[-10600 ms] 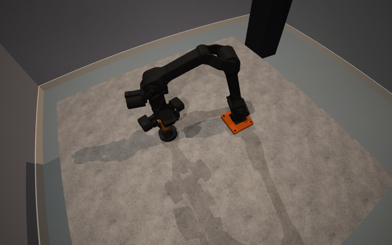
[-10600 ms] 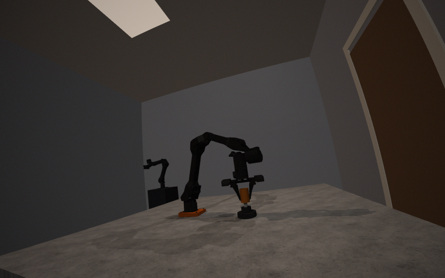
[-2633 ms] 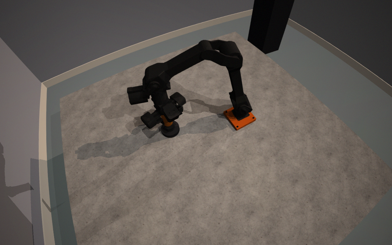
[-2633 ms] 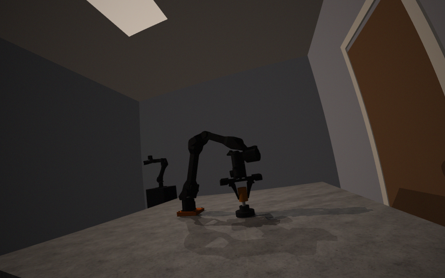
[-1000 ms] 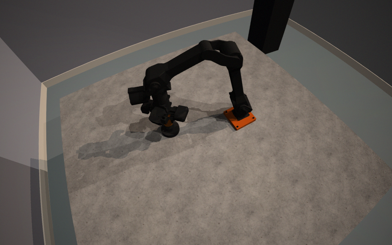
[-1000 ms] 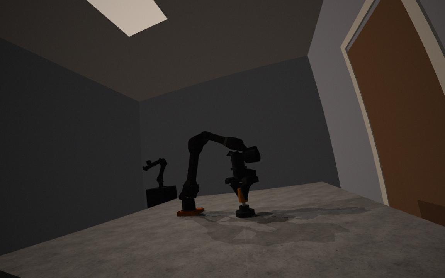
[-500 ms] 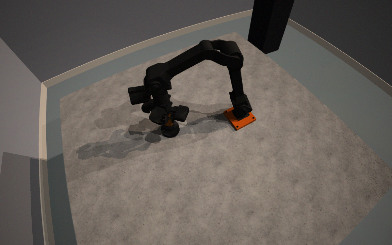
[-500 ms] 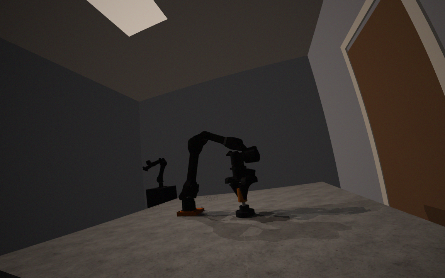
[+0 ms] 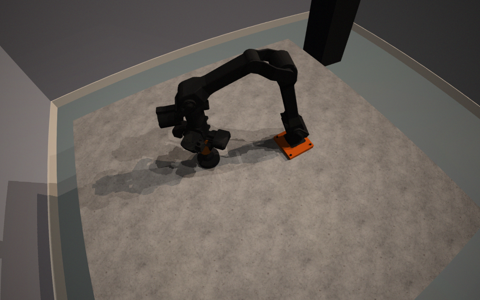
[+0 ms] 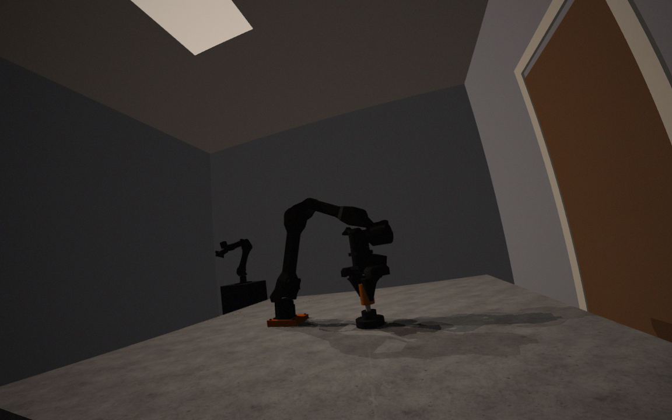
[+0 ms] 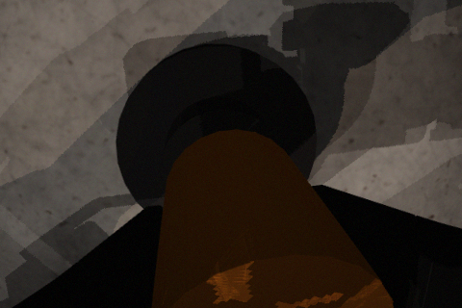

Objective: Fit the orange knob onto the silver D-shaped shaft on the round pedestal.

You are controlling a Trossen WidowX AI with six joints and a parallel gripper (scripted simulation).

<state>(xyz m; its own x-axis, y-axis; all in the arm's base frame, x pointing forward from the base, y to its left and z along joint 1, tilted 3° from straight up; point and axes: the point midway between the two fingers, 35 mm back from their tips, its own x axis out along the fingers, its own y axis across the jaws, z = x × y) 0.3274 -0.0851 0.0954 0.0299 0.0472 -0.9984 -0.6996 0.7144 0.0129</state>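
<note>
The orange knob lies 3 cm above my gripper tip. Round my gripper tip: round black pedestal (4 cm below).
</note>
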